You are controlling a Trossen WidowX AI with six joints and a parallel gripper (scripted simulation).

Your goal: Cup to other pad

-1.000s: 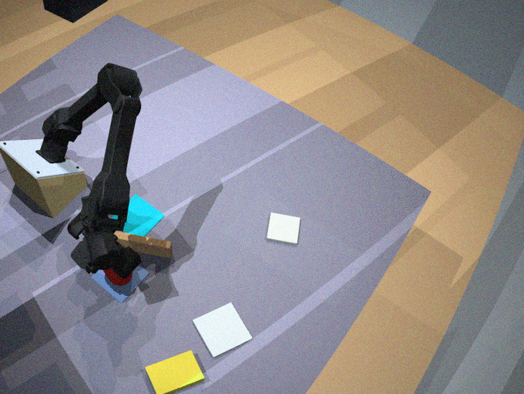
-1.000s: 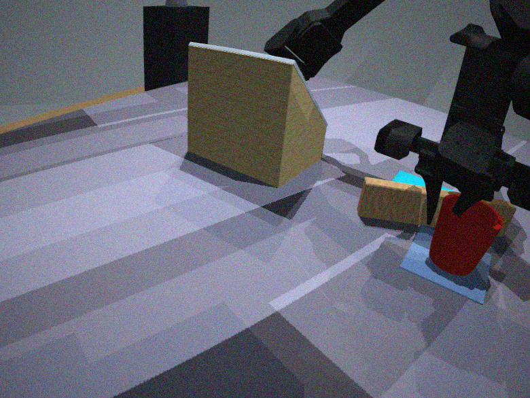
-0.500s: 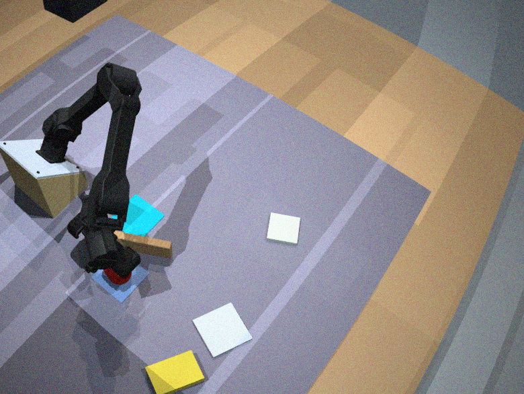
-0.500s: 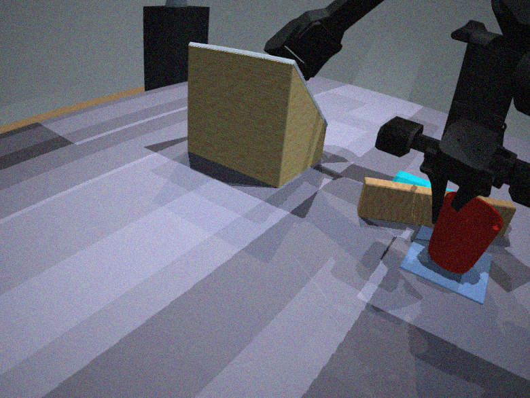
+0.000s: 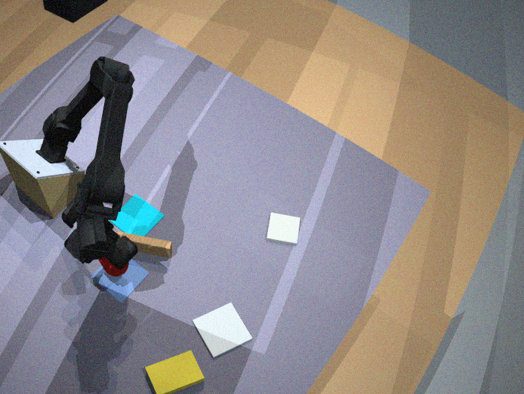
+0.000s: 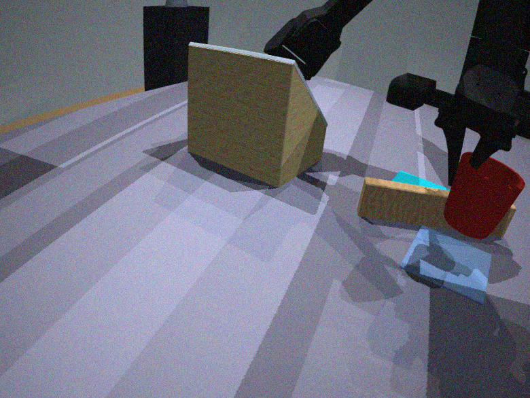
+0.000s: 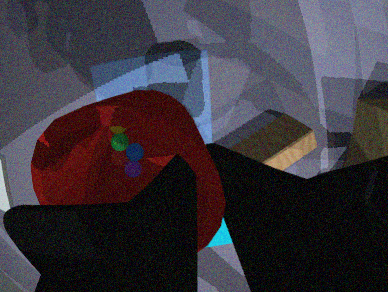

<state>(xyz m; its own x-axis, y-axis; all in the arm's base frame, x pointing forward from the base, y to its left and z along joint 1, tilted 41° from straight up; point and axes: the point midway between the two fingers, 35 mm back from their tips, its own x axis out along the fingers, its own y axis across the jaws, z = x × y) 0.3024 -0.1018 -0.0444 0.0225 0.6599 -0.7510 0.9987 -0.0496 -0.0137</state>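
My gripper tip is now 150 mm to the right of the cyan pad, 100 mm above it and 40 mm past it. From my gripper tip the other things lie so: red cup: 30 mm ahead; then wooden bar: 80 mm to the left, 80 mm below, 10 mm behind; then light blue pad: 100 mm below, 30 mm ahead.
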